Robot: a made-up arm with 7 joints. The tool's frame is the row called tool.
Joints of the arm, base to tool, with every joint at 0 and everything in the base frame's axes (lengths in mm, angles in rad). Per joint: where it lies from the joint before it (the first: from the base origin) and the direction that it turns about. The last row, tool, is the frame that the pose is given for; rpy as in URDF.
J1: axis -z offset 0 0 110.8
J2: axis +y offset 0 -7.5 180
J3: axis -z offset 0 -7.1 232.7
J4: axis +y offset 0 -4.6 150.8
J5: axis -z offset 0 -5.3 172.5
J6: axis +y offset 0 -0.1 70.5
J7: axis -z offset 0 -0.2 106.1
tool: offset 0 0 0 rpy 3.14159 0 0
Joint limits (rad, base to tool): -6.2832..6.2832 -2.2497..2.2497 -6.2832..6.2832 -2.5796..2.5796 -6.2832..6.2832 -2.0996..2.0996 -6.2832..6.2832
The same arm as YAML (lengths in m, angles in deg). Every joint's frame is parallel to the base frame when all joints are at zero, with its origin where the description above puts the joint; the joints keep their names.
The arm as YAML. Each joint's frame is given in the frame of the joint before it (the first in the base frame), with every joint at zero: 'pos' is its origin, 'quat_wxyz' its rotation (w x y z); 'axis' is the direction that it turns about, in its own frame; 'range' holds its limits. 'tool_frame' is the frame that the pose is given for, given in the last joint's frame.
length_unit: m
angle_unit: deg
joints:
  - joint: J1
    pos: [0.0, 0.0, 0.1108]
    quat_wxyz: [1.0, 0.0, 0.0, 0.0]
    axis: [0.0, 0.0, -1.0]
    range: [-360.0, 360.0]
  - joint: J2
    pos: [0.0, -0.0075, 0.18]
    quat_wxyz: [1.0, 0.0, 0.0, 0.0]
    axis: [0.0, 1.0, 0.0]
    range: [-128.9, 128.9]
  - joint: J3
    pos: [0.0, -0.0071, 0.2327]
    quat_wxyz: [1.0, 0.0, 0.0, 0.0]
    axis: [0.0, 0.0, -1.0]
    range: [-360.0, 360.0]
  - joint: J4
    pos: [0.0, -0.0046, 0.1508]
    quat_wxyz: [1.0, 0.0, 0.0, 0.0]
    axis: [0.0, 1.0, 0.0]
    range: [-147.8, 147.8]
  - joint: J5
    pos: [0.0, -0.0053, 0.1725]
    quat_wxyz: [1.0, 0.0, 0.0, 0.0]
    axis: [0.0, 0.0, -1.0]
    range: [-360.0, 360.0]
  - joint: J6
    pos: [0.0, -0.0001, 0.0705]
    quat_wxyz: [1.0, 0.0, 0.0, 0.0]
    axis: [0.0, 1.0, 0.0]
    range: [-120.3, 120.3]
  - joint: J7
    pos: [0.0, -0.0002, 0.1061]
    quat_wxyz: [1.0, 0.0, 0.0, 0.0]
    axis: [0.0, 0.0, -1.0]
    range: [-360.0, 360.0]
tool_frame:
  pos: [0.0, 0.0, 0.0]
  quat_wxyz: [0.000001, 1.000004, 0.0, 0.0]

